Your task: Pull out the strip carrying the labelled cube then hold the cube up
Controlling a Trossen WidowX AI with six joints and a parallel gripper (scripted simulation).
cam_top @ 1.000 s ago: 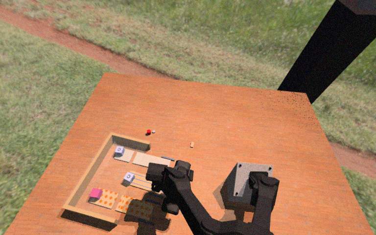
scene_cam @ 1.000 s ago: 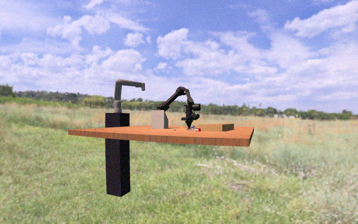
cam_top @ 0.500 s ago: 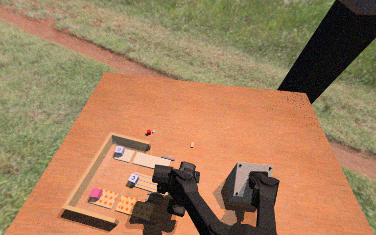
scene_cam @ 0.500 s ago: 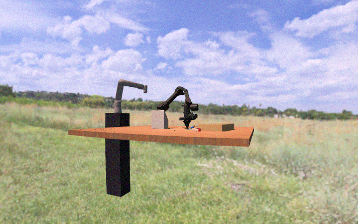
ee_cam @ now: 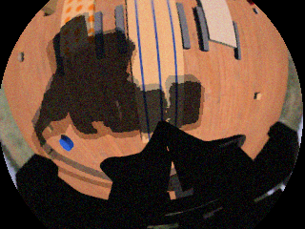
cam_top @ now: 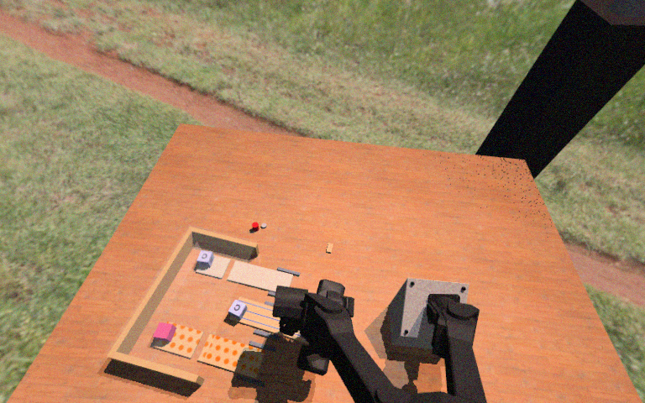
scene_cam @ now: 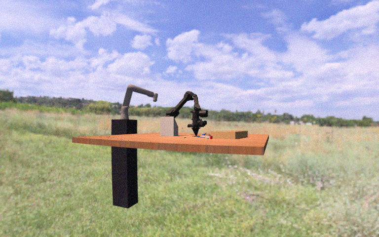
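The blue-striped strip lies 9 cm ahead of my gripper tip and 2 cm to the right of it. The rest, counted from my gripper tip: orange-dotted strip: 19 cm ahead, 5 cm to the left; then grey piece: 30 cm to the right, 17 cm ahead; then plain beige strip: 16 cm ahead, 14 cm to the right.
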